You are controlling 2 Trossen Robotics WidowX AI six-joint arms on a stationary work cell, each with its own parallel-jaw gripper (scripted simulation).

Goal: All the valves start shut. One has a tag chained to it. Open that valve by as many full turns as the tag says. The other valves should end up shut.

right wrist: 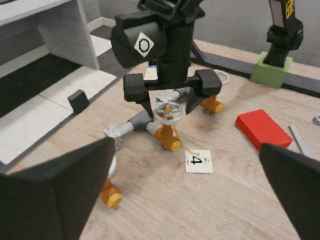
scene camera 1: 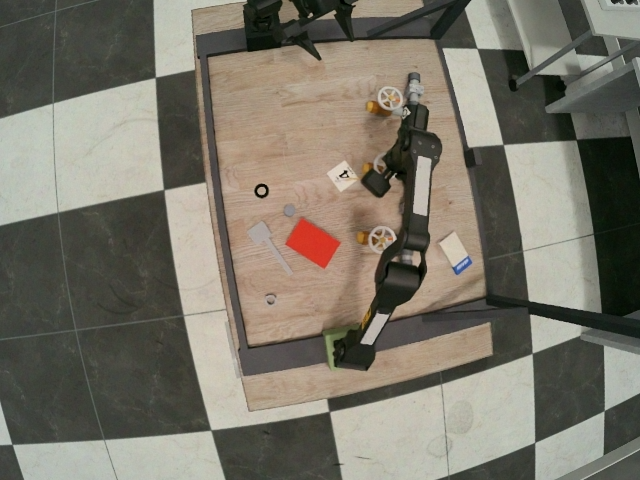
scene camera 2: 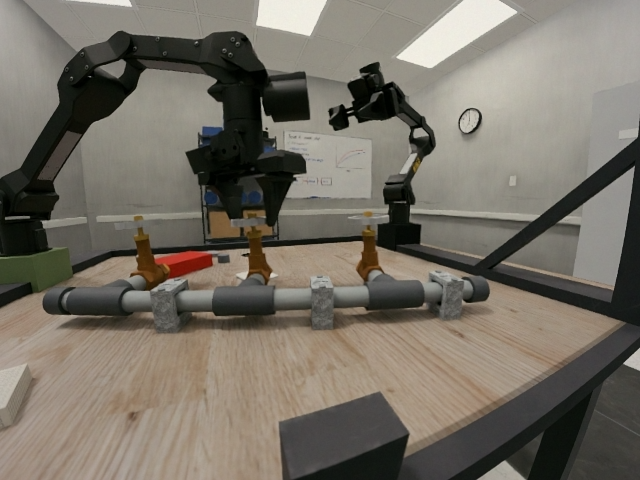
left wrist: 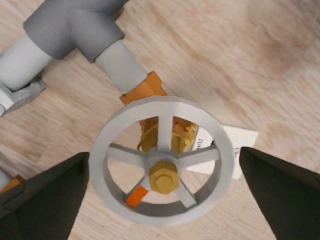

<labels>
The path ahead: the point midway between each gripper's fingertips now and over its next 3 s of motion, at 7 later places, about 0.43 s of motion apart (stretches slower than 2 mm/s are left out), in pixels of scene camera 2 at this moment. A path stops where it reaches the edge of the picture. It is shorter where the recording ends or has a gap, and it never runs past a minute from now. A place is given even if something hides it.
The left gripper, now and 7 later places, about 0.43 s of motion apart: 252,227; 253,228; 251,229; 253,204; 248,202; 242,204; 239,205; 238,206
The right gripper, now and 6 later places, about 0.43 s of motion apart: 343,118; 343,126; 343,133; 343,121; 343,118; 343,119; 343,131
</labels>
